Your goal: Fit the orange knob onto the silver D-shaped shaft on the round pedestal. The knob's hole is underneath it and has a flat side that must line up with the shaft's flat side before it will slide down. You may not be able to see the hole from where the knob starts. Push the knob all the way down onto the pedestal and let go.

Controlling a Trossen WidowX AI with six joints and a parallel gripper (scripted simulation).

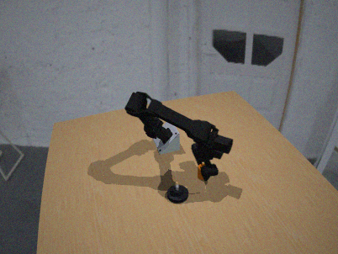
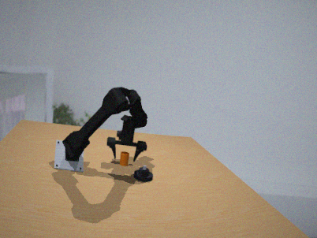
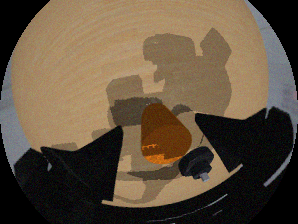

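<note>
The orange knob lies 20 mm above my gripper tip. From my gripper tip the other things lie so: round pedestal 140 mm to the right, 60 mm ahead, 10 mm above.
</note>
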